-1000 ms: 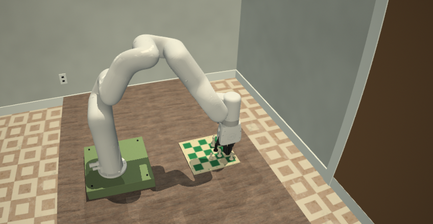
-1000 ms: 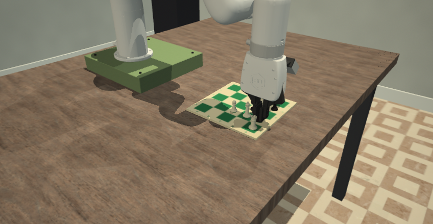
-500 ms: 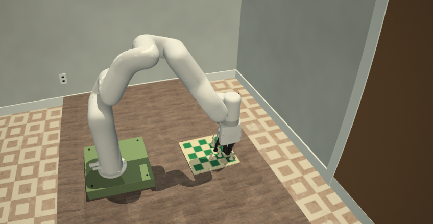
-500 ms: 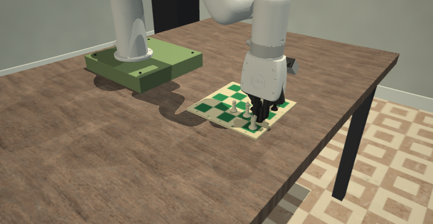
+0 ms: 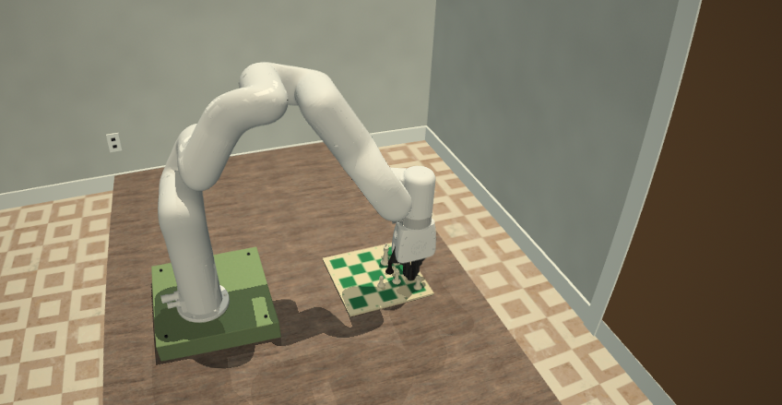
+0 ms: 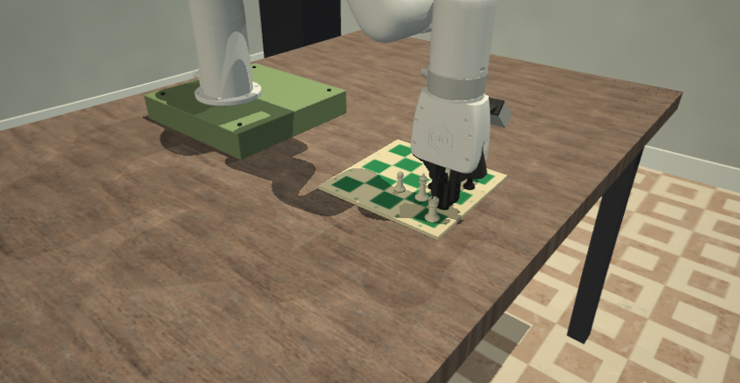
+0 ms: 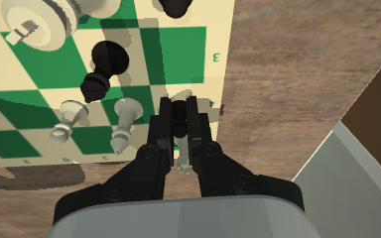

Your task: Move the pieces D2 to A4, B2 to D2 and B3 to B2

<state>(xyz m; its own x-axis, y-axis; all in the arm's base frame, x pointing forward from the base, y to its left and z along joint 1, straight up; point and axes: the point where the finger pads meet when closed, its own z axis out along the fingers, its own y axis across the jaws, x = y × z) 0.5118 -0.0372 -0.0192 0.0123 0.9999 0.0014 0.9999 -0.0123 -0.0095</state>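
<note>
The black bishop is 40 mm to the left of my hand, 40 mm behind it and 10 mm below it. Round my hand: chessboard 80 mm behind, 40 mm to the left, 30 mm below; then white pawn 80 mm behind, 10 mm below; then white king 80 mm to the left, 40 mm behind.
</note>
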